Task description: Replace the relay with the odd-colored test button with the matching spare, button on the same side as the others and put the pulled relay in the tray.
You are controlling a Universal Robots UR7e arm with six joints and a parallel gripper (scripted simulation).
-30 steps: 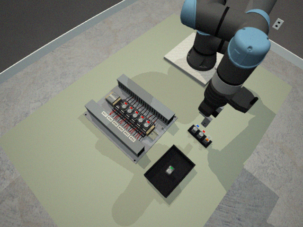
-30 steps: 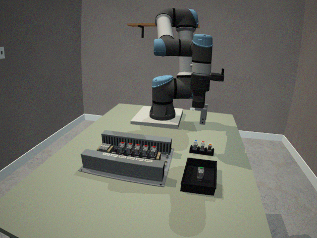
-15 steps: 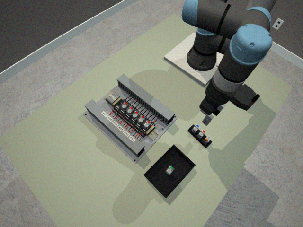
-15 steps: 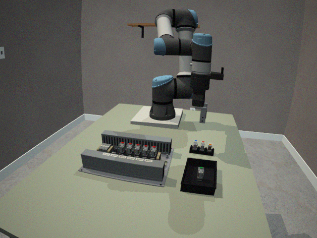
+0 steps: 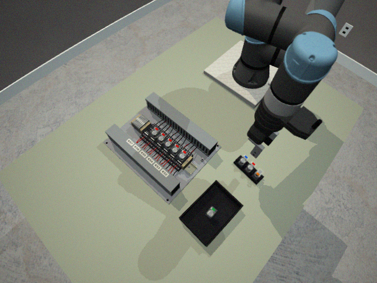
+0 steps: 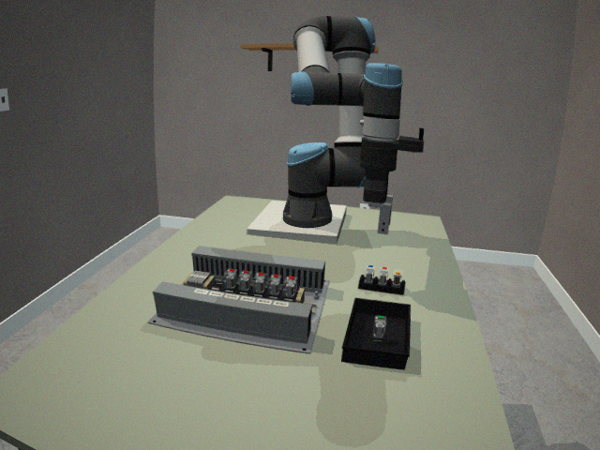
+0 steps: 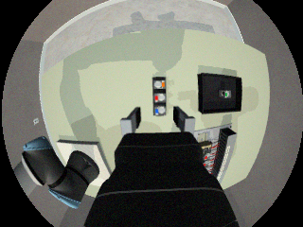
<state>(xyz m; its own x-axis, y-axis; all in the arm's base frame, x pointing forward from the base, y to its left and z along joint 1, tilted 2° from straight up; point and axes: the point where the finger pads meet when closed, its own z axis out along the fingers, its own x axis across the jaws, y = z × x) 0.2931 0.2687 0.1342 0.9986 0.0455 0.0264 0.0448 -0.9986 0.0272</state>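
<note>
The blue-button relay is 1 cm ahead of my hand, 2 cm to the right of it and 13 cm below it. Also, from my hand: green-button relay: 21 cm ahead, 4 cm to the left, 13 cm below; then orange-button relay: 4 cm to the left, 13 cm below; then black spare holder: 1 cm ahead, 1 cm to the left, 15 cm below.
</note>
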